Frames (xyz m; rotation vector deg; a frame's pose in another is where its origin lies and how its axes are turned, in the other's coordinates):
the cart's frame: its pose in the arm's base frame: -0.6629 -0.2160 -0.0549 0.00 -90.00 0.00
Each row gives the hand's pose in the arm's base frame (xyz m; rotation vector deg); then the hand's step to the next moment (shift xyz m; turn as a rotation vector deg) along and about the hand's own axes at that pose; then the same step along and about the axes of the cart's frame.
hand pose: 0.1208 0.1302 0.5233 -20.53 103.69 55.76
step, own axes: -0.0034 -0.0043 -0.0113 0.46 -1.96 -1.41
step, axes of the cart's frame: 0.0029 -0.0119 0.0030 -1.06 -2.22 -0.13
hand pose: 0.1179 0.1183 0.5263 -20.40 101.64 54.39
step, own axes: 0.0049 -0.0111 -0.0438 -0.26 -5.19 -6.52
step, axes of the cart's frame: -0.0030 -0.0387 0.0237 -1.09 -8.22 0.88
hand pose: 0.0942 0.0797 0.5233 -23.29 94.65 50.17
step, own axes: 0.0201 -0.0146 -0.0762 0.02 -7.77 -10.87
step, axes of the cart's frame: -0.0195 -0.0614 0.0477 -1.96 -13.04 2.18
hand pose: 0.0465 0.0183 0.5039 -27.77 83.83 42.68
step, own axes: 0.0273 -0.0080 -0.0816 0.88 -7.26 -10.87
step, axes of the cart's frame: -0.0342 -0.0588 0.0533 -2.73 -12.55 2.58
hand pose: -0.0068 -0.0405 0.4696 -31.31 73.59 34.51
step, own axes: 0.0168 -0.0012 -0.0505 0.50 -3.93 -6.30
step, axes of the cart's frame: -0.0265 -0.0332 0.0321 -1.59 -7.07 1.69
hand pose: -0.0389 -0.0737 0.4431 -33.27 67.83 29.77
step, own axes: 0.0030 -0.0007 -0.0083 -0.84 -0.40 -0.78
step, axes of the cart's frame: -0.0050 -0.0058 0.0045 0.65 -0.88 0.53
